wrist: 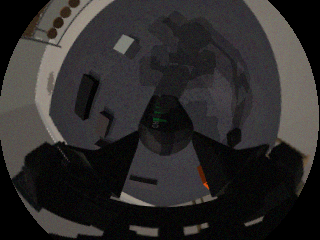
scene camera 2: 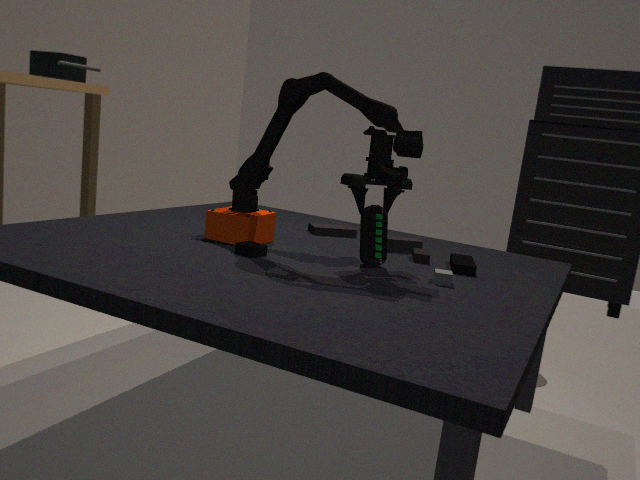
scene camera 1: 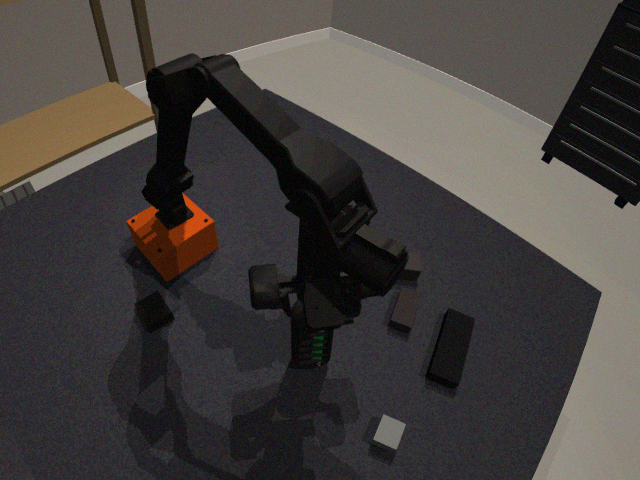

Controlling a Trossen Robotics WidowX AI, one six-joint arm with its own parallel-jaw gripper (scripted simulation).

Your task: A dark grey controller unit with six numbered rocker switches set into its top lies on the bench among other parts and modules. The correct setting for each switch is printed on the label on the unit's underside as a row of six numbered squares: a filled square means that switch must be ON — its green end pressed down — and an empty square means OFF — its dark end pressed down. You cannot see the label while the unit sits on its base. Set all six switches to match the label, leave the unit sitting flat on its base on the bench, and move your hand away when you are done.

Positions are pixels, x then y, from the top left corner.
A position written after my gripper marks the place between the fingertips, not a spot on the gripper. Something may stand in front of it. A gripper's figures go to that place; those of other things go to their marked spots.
Labels:
My gripper [scene camera 1: 312,311] is 0.58 m from the lens. A black cube [scene camera 1: 153,309]: 0.74 m from the lens. A long black block [scene camera 1: 446,365] is 0.72 m from the lens.

